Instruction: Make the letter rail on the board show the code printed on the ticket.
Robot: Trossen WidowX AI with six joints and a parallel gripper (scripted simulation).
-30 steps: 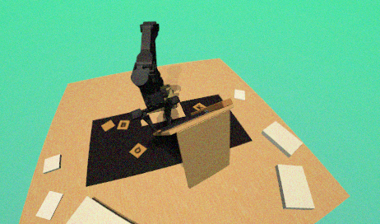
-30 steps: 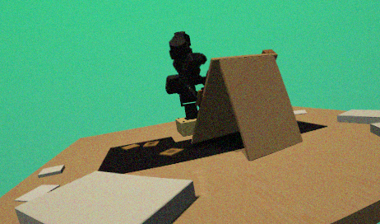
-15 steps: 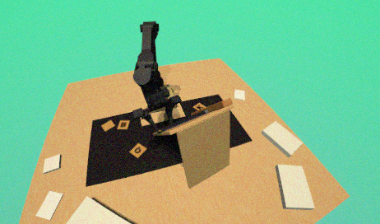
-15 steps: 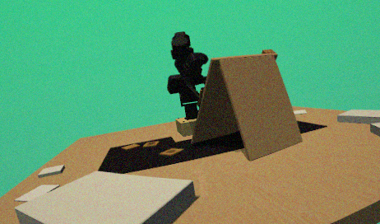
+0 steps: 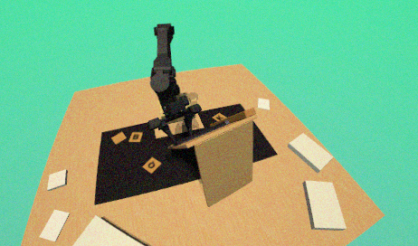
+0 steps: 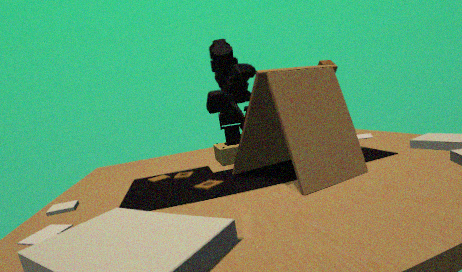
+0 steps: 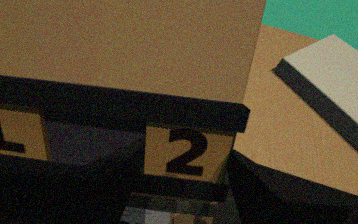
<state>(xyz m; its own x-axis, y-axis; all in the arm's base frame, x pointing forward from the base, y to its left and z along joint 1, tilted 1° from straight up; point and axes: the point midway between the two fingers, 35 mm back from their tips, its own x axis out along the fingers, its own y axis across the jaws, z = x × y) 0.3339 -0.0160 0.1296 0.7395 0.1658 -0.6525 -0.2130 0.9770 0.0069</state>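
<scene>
Now: gripper tip 70 mm above the white ticket, 60 mm past it and 30 mm to the right of it. The rest, counted from my gripper tip: black mat 160 mm below, 160 mm behind, 10 mm to the left.
</scene>
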